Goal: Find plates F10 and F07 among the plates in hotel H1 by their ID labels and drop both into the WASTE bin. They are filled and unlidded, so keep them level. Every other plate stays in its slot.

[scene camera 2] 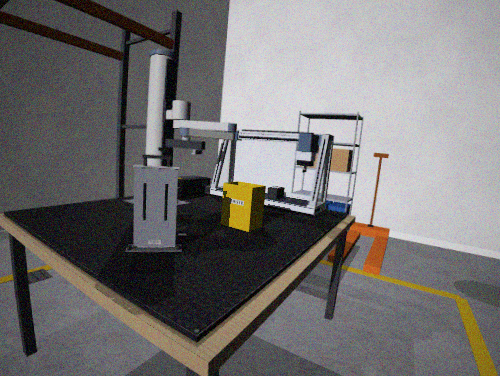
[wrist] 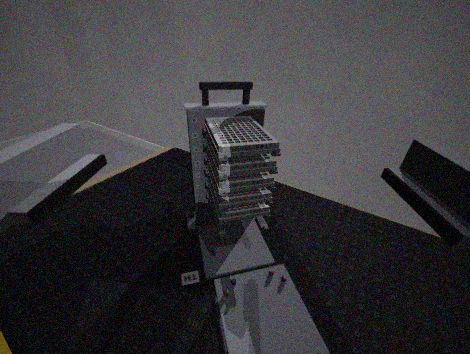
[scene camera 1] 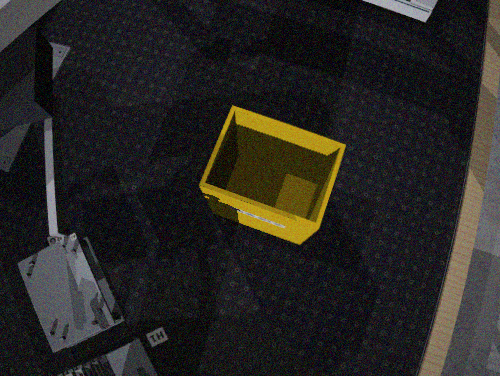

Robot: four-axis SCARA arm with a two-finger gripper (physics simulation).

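Note:
A hotel H1 (scene camera 2: 154, 227) is visible, and the wrist view (wrist: 204, 215) shows the hotel H1 too. My gripper (wrist: 243, 150) is likewise visible.

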